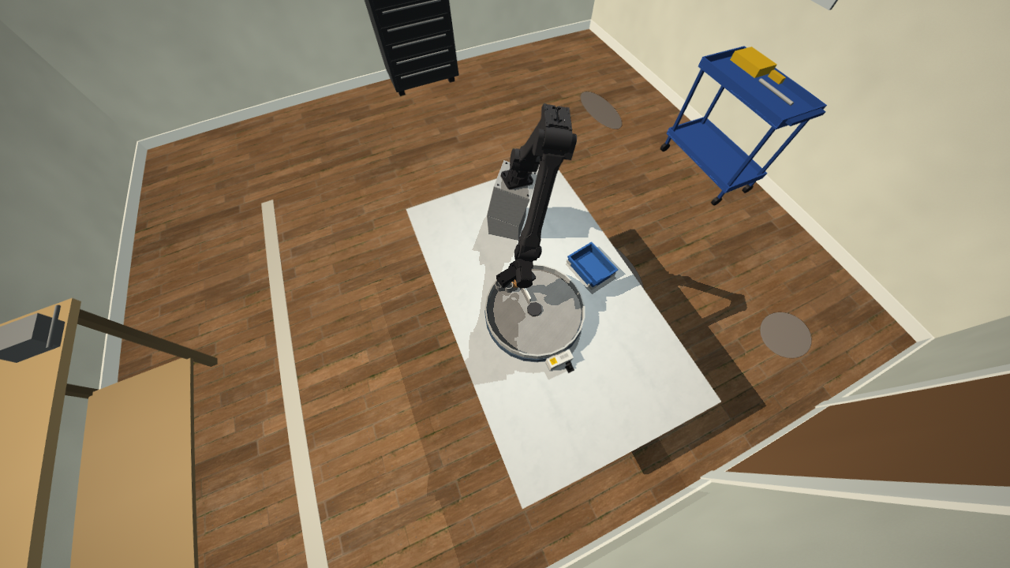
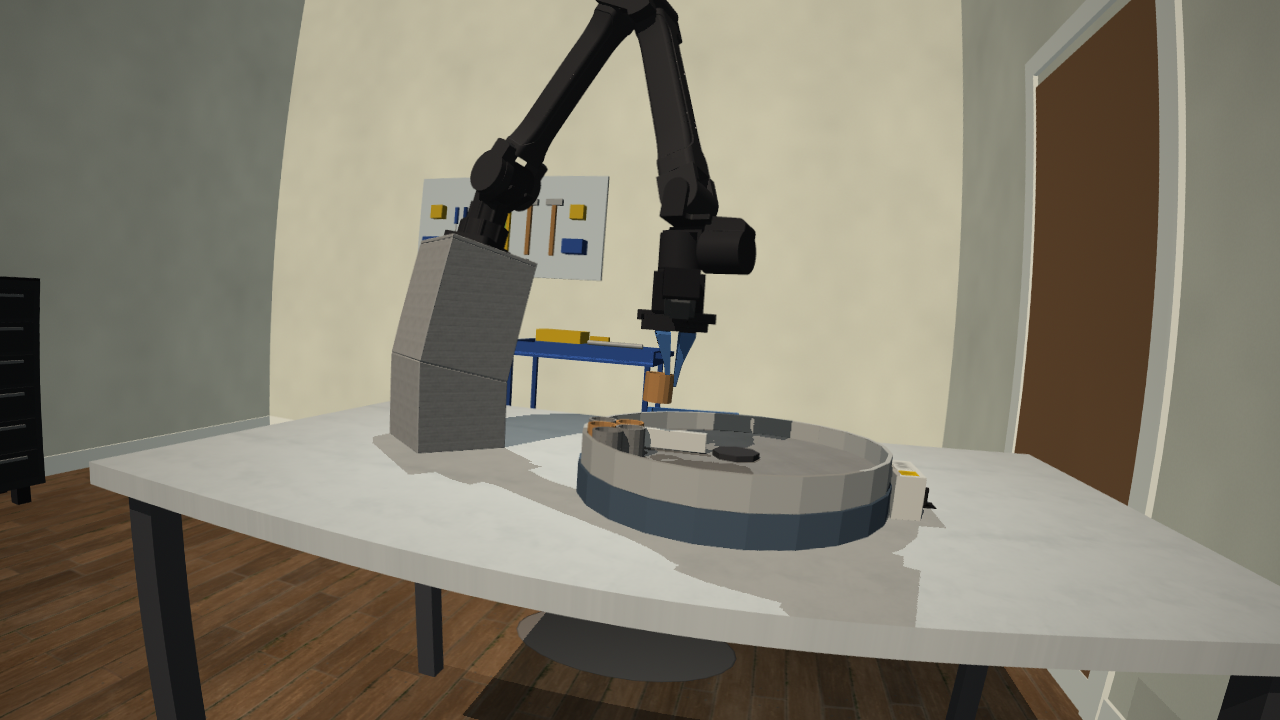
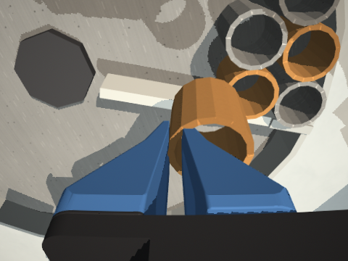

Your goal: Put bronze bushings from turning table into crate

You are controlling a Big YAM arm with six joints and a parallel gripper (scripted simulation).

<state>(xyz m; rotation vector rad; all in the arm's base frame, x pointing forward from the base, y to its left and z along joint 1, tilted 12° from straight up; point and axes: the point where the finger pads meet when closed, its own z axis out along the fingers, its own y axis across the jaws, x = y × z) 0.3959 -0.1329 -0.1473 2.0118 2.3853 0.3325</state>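
Now: hand 370 mm to the right of the blue crate and 130 mm above it. From my hand the other things lie so: round grey turning table: 90 mm ahead, 20 mm to the left, 100 mm below.
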